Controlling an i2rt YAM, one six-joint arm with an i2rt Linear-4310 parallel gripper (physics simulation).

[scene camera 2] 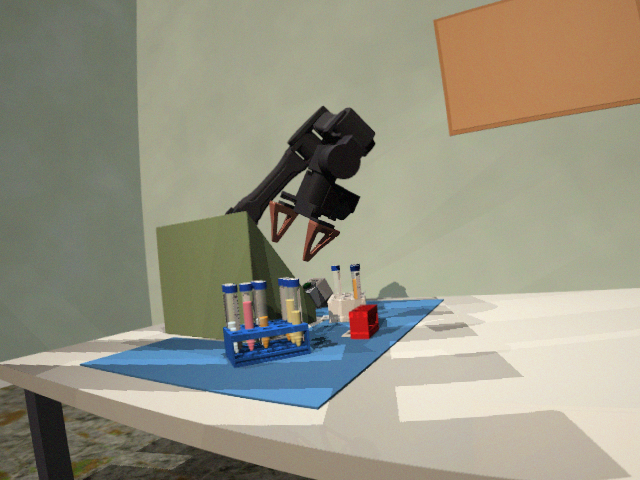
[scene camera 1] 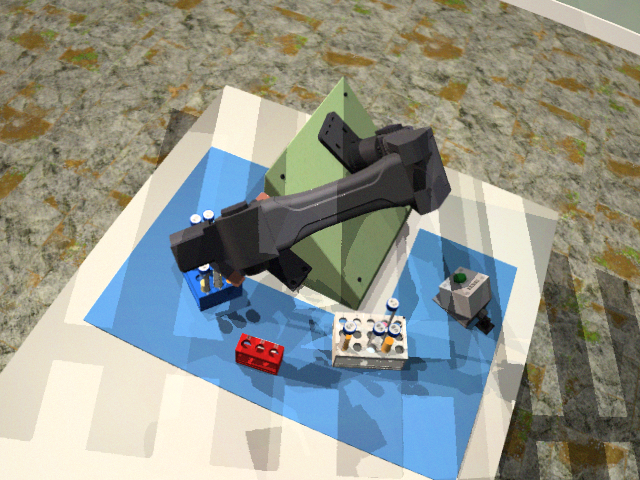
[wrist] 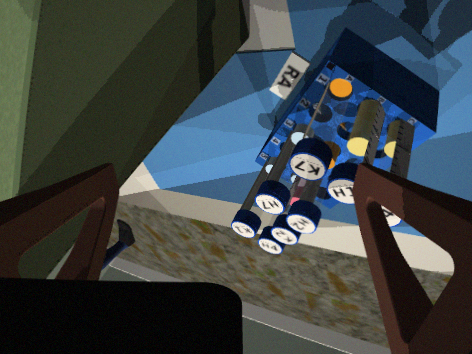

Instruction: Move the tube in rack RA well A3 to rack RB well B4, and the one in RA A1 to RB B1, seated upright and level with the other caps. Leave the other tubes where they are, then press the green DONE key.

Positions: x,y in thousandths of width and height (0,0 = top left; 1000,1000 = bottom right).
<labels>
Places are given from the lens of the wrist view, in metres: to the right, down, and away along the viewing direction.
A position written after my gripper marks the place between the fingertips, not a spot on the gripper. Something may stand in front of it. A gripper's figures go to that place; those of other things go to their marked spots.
my gripper (wrist: 499,499): 0.00, 0.00, 0.13
RA label (wrist: 624,194): 0.05, -0.09, 0.28
blue mat (wrist: 446,428): -0.03, -0.03, 0.42
The marked spots on the blue mat and the RA label are 0.17 m apart.
</labels>
